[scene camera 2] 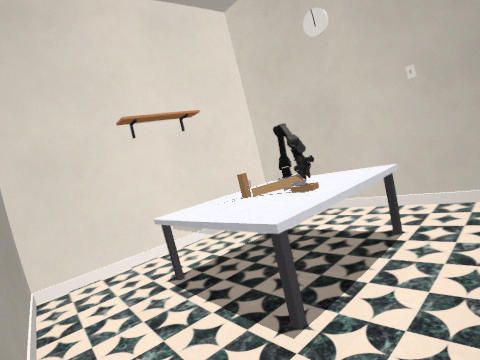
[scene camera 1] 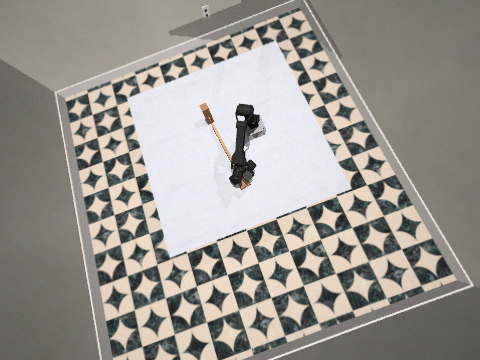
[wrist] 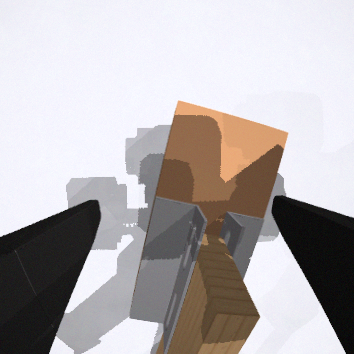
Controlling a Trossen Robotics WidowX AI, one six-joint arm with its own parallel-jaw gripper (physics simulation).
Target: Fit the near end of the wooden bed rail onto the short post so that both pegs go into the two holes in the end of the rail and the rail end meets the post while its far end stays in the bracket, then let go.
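Where they show: gripper, fingertip midpoint: (scene camera 2: 308,178) (wrist: 187,206); arm's base, link origin: (scene camera 2: 287,176) (scene camera 1: 253,124).
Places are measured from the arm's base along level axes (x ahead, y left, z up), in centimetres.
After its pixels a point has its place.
Observation:
The short wooden post (scene camera 1: 206,113) {z 6.0, x 27.9, y -16.2 cm} (scene camera 2: 243,185) {z 1.4, x 30.1, y -16.9 cm} stands upright, with small pegs on the side facing the rail. The wooden bed rail (scene camera 1: 221,142) {z -0.3, x 25.1, y 4.7 cm} (scene camera 2: 275,186) {z -2.8, x 24.7, y 9.9 cm} (wrist: 220,267) {z -0.4, x 20.8, y 31.2 cm} slants up from its low end beside the post to its far end at the bracket. A small gap shows between post and rail in scene camera 2. The bracket (scene camera 1: 244,185) {z -4.5, x 20.3, y 38.1 cm} (scene camera 2: 305,187) {z -5.6, x 24.2, y 34.7 cm} (wrist: 200,142) {z -4.4, x 18.2, y 36.7 cm} is an orange-brown block with two grey plates, and the rail's far end shows between them in the wrist view. My gripper (scene camera 2: 306,178) {z -1.5, x 18.3, y 33.3 cm} (wrist: 187,206) {z -1.5, x 18.3, y 33.3 cm} is open and empty above the bracket, its fingers either side. Its fingertips are unclear in scene camera 1.
The white table (scene camera 1: 280,165) {z -8.0, x -8.4, y 32.8 cm} (scene camera 2: 225,215) {z -8.0, x 73.5, y 16.8 cm} carries everything. The arm (scene camera 1: 240,137) {z 33.2, x 14.1, y 21.1 cm} (scene camera 2: 283,150) {z 19.6, x 4.6, y 6.0 cm} rises beside the rail and reaches over the bracket. The arm's pale base (scene camera 1: 258,130) {z 0.2, x -1.8, y 6.0 cm} is beside the rail. A wall shelf (scene camera 2: 157,117) hangs well away from the table.

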